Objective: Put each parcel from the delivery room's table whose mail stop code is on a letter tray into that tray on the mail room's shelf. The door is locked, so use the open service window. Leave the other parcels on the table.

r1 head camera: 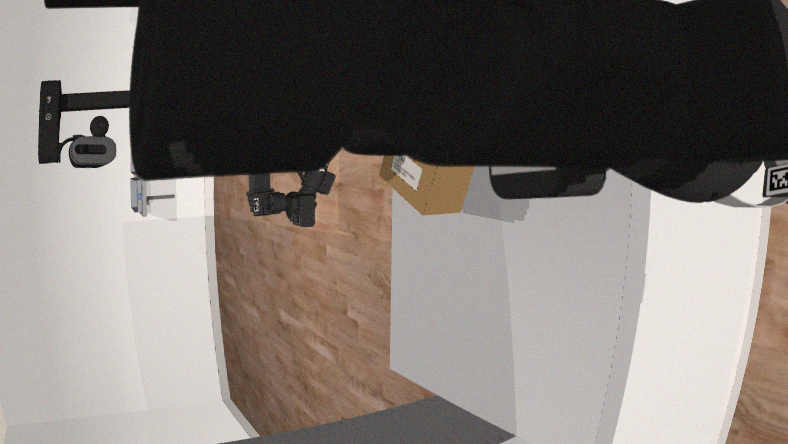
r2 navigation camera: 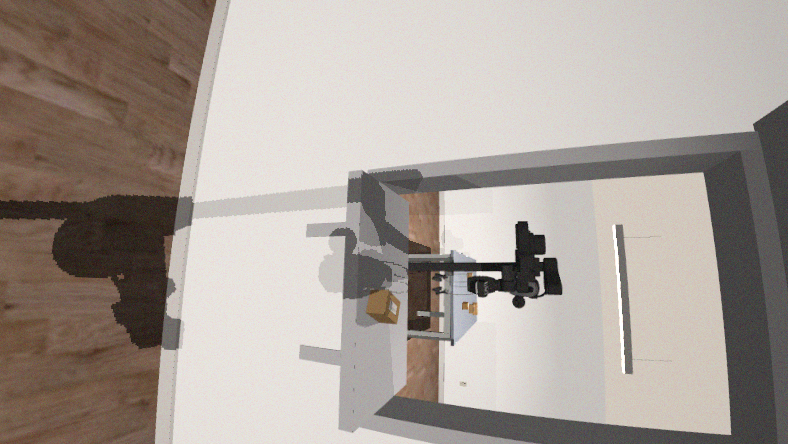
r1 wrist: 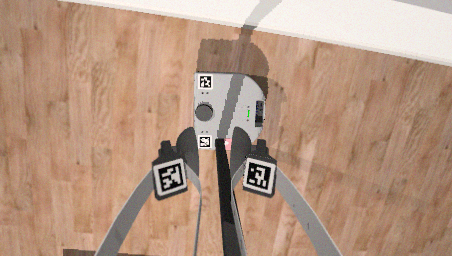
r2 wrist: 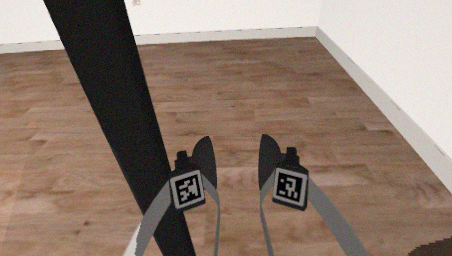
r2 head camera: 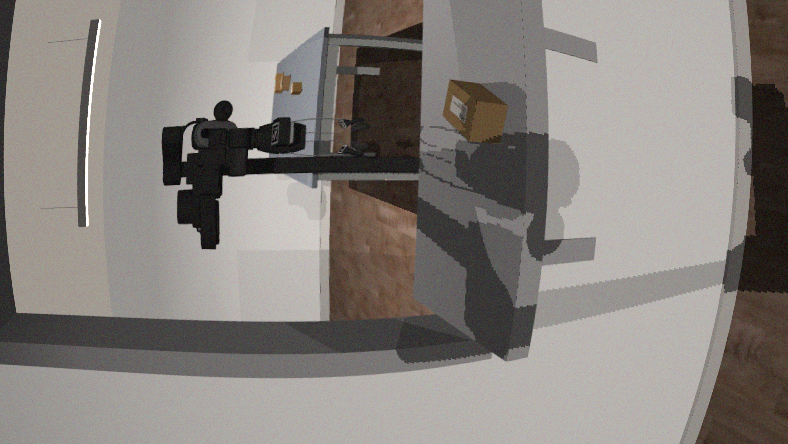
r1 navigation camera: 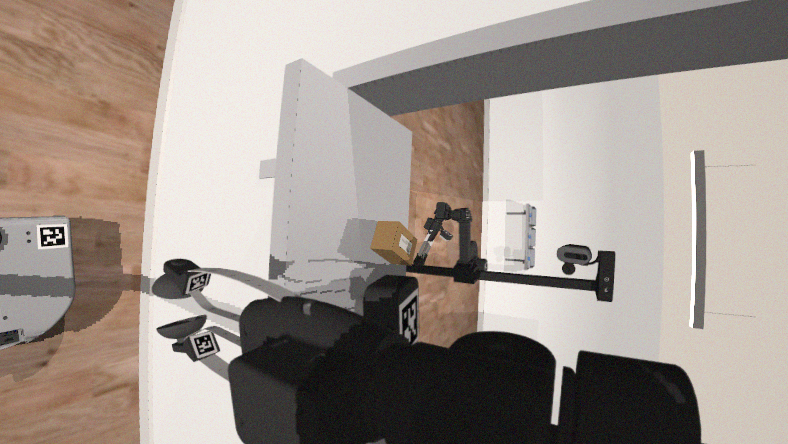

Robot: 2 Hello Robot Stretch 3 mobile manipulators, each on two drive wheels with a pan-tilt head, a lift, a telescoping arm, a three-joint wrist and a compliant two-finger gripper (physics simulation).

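A brown cardboard parcel (r1 head camera: 441, 187) (r1 navigation camera: 388, 239) (r2 head camera: 479, 113) (r2 navigation camera: 380, 307) stands turned askew on the grey window ledge (r1 head camera: 446, 286) (r1 navigation camera: 330, 154) (r2 head camera: 479, 33) (r2 navigation camera: 380, 358). Its white label faces up, too small to read. The r1 gripper (r1 navigation camera: 179, 302) (r1 wrist: 215, 145) (r2 head camera: 358, 137) (r2 navigation camera: 439, 283) is part open and empty, on the delivery side, above its own base. The r2 gripper (r2 wrist: 237, 155) is part open and empty over the mail room floor. White trays with blue marks (r1 navigation camera: 530, 237) stand on the mail room's wall shelf; their codes are unreadable. Small parcels (r2 head camera: 296, 87) (r2 navigation camera: 464, 305) lie on the blue-grey delivery table (r2 head camera: 308, 60) (r2 navigation camera: 460, 325).
The dark window frame (r1 navigation camera: 441, 82) (r2 head camera: 248, 336) (r2 navigation camera: 551, 419) surrounds the opening. The r2 mast (r1 navigation camera: 540, 280) stands beyond it, and the r1 mast (r2 head camera: 341, 165) stands on the delivery side. The r1 arm covers much of the r1 head view. The r1 base (r1 navigation camera: 33, 297) (r1 wrist: 250, 90) is near the wall.
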